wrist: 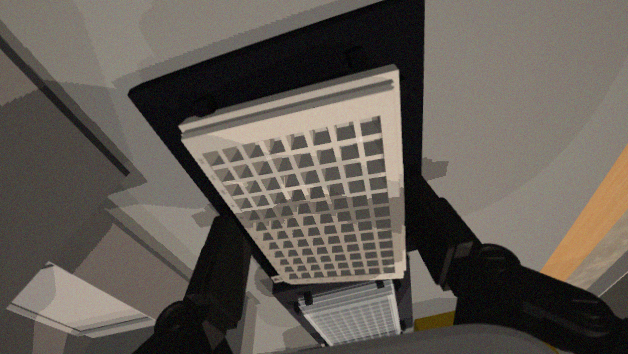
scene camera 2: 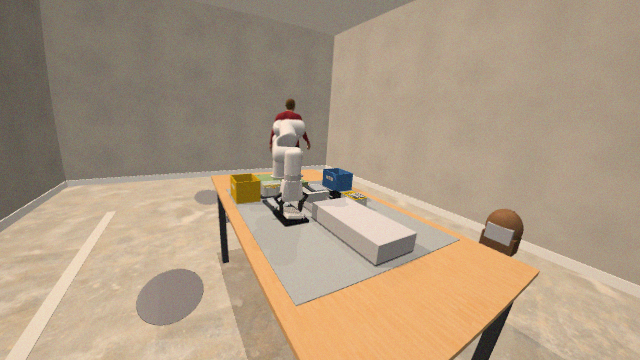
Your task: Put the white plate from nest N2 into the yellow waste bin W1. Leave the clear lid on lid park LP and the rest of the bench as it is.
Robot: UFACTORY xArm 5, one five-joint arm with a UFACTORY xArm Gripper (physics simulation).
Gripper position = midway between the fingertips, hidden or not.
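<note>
The gripper point(wrist: 320, 215) is visible. Also present: a black nest N2 point(wrist: 315, 53), a nest N4 point(wrist: 287, 294), a grey mat point(wrist: 517, 109) and a long white box point(scene camera 2: 378, 239).
</note>
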